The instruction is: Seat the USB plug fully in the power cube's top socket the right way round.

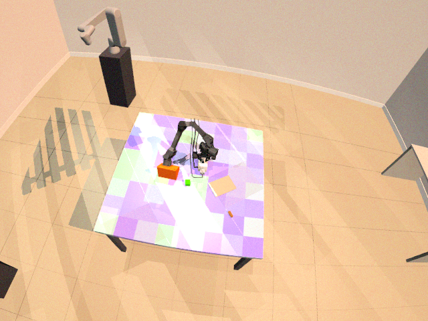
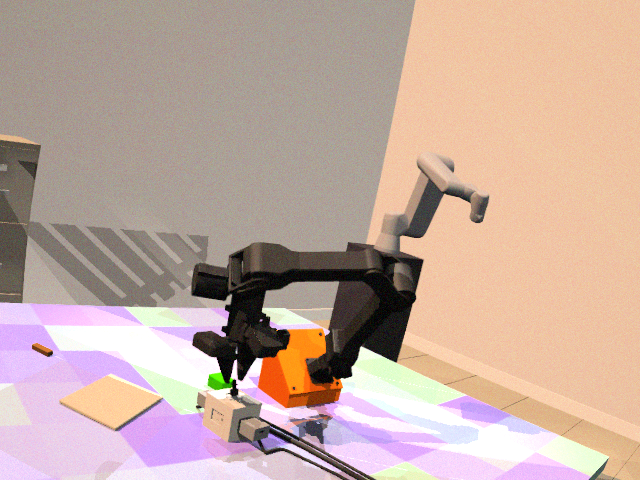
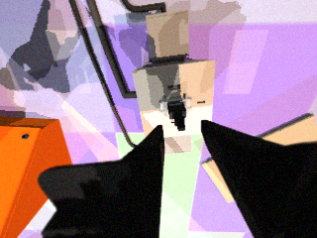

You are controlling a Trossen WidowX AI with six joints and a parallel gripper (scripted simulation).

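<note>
The socket lies 4 cm below my gripper tip and 1 cm to the left of it. Round my gripper tip: small green block: 18 cm to the right, 9 cm below, 9 cm behind; then flat tan board: 20 cm ahead, 13 cm to the right, 10 cm below; then dark USB plug: 2 cm below.
</note>
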